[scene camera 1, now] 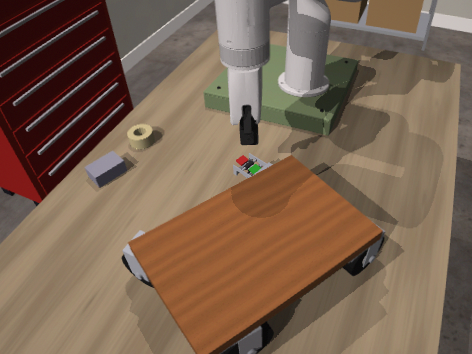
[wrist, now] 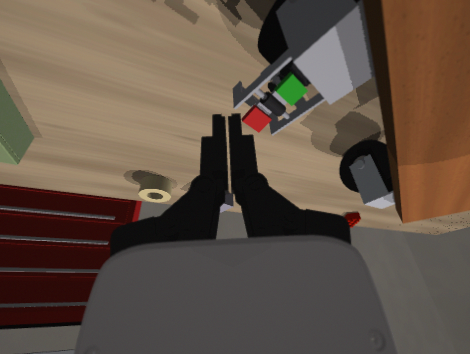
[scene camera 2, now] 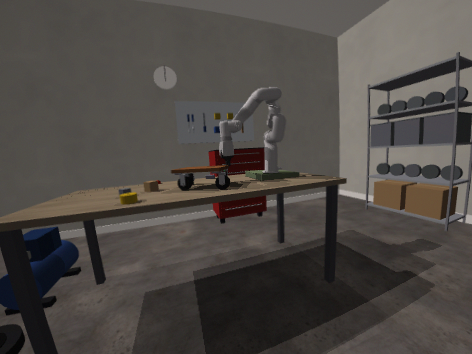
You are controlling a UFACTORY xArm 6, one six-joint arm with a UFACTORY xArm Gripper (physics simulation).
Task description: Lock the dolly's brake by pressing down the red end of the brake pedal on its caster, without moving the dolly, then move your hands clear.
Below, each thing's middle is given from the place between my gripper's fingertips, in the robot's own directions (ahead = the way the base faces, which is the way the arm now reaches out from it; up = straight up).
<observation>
The dolly [scene camera 1: 225, 267] is 200 mm ahead of my hand, 50 mm to the left of it and 60 mm below it. The rest, counted from my hand: grey block [scene camera 1: 110, 166]: 50 mm ahead, 300 mm to the right, 100 mm below.
</observation>
